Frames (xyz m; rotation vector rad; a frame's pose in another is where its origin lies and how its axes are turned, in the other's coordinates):
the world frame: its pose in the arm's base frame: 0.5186 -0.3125 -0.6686 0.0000 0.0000 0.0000
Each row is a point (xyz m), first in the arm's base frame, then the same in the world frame.
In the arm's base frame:
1: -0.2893 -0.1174 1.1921
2: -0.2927 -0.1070 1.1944
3: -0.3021 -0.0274 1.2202
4: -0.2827 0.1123 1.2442
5: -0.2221 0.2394 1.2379
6: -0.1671 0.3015 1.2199
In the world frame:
1: -0.8079 0.1951 1.8607
2: -0.8113 0.2055 1.8630
3: -0.8207 0.2851 1.8888
4: -0.8013 0.4248 1.9128
5: -0.7407 0.5519 1.9065
6: -0.6857 0.6140 1.8885

